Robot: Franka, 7 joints.
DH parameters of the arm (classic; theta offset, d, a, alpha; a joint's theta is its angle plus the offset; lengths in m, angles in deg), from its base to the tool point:
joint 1: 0 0.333 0 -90
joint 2: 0 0 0 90
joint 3: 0 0.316 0.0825 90
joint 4: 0 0 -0.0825 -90
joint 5: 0 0.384 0 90
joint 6: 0 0 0.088 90
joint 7: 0 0.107 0 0
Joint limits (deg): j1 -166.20..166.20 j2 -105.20..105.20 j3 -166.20..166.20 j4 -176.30..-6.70 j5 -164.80..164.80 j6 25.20..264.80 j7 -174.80..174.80
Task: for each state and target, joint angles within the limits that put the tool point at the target. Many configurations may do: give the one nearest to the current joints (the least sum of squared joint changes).
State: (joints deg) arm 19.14 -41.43 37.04 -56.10 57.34 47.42 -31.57
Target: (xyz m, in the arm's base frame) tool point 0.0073 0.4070 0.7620
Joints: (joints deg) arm 10.47 -24.67 44.42 -83.32 51.27 48.62 -31.57
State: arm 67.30 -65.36 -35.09 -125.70 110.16 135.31 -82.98
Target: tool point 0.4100 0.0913 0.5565
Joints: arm 69.81 -51.68 -48.28 -141.26 110.15 140.14 -82.98
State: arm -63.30 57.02 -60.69 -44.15 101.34 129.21 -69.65
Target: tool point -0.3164 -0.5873 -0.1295
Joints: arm -86.39 100.51 -48.39 -61.50 100.71 128.49 -69.65
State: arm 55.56 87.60 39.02 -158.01 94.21 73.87 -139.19
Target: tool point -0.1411 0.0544 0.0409
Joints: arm 55.72 79.71 4.58 -163.59 92.27 76.68 -139.19
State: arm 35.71 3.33 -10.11 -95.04 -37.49 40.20 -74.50
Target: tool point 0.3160 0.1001 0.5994
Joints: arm 37.14 -15.38 -6.65 -110.82 -31.72 27.88 -74.50
